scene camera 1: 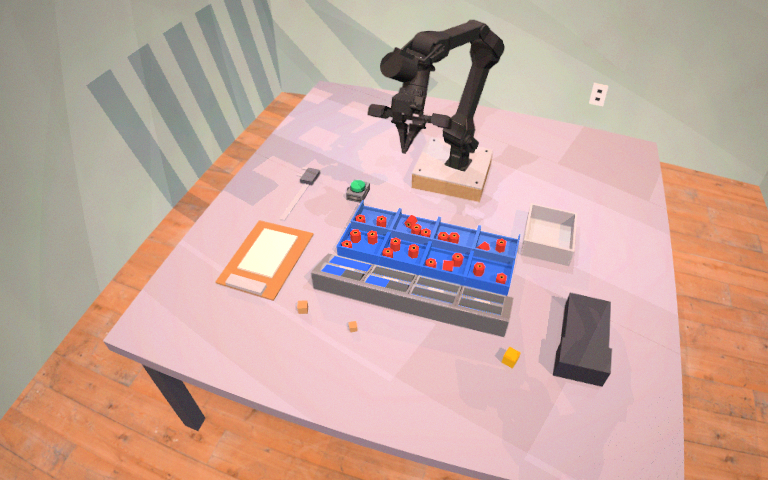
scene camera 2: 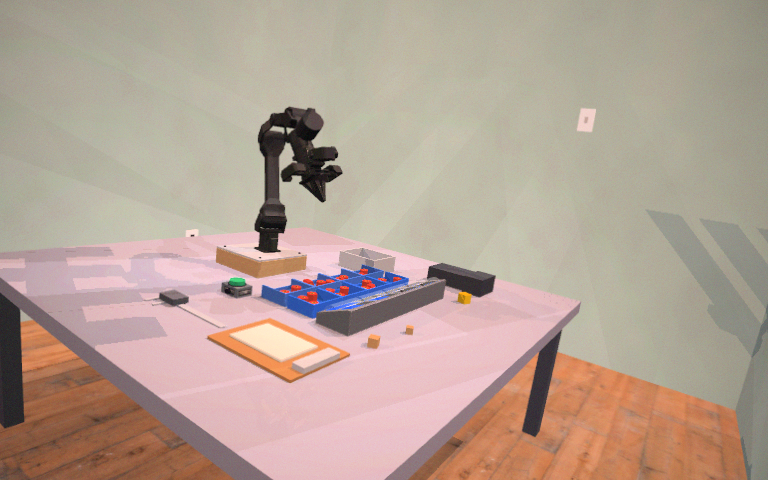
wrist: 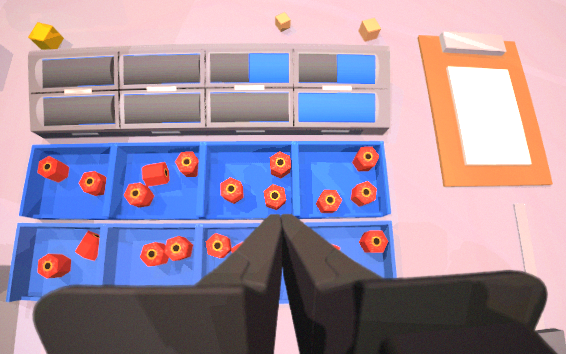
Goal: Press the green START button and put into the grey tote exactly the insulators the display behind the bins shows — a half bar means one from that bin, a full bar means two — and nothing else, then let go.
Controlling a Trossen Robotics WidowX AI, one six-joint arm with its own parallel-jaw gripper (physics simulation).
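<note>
My gripper is shut and empty, high above the table between the arm base and the bins. The green START button stands left of the base. Blue bins in two rows of four hold red insulators; my fingers hide some. On the display, the wrist view shows a full bar bottom right, half bars in the top row's two right windows, and grey elsewhere. The grey tote looks empty.
A black block lies right of the display. A yellow cube and two small orange cubes lie behind it. An orange clipboard lies left of the bins in scene camera 1.
</note>
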